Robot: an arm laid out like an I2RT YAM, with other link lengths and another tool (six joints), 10 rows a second.
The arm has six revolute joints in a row. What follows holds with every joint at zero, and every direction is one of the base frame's. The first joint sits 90.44 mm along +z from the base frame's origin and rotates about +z. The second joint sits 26 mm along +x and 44.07 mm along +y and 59.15 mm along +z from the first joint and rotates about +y. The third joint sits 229.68 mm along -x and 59.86 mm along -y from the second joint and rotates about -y. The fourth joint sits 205.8 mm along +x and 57.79 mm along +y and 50.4 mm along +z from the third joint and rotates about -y. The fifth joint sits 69.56 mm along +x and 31.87 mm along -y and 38.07 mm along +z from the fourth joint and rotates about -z. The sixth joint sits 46.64 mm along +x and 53.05 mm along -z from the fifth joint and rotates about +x. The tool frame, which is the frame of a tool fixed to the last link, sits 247 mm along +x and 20 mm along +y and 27 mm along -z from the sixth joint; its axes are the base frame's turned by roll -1.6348, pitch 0.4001 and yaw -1.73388 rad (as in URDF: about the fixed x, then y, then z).
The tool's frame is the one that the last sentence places.
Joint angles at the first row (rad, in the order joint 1, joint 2, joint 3, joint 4, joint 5, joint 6):
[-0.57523, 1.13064, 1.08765, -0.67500, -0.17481, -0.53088]
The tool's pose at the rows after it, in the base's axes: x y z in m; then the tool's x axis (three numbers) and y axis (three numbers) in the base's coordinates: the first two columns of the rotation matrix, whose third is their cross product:
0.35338 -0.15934 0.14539 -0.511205 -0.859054 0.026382 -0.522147 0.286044 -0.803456
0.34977 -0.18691 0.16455 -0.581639 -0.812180 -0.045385 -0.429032 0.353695 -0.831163
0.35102 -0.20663 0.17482 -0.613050 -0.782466 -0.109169 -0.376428 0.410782 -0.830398
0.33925 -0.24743 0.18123 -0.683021 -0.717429 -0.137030 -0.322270 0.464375 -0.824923
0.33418 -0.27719 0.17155 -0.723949 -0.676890 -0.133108 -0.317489 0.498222 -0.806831
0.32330 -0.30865 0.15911 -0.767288 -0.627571 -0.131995 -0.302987 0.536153 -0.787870
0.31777 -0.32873 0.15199 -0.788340 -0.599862 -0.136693 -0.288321 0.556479 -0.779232
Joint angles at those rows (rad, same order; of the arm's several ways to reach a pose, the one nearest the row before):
[-0.61038, 1.08472, 1.06466, -0.62753, -0.19323, -0.47108]
[-0.72961, 1.06918, 1.06760, -0.59372, -0.26514, -0.42805]
[-0.81886, 1.11640, 1.11190, -0.58446, -0.33888, -0.39892]
[-0.92618, 1.18251, 1.17476, -0.58448, -0.36358, -0.38197]
[-0.96934, 1.27757, 1.23149, -0.57833, -0.34977, -0.38347]
[-1.02599, 1.36503, 1.27605, -0.56758, -0.34207, -0.38502]
[-1.06291, 1.42343, 1.30375, -0.55070, -0.34665, -0.38503]

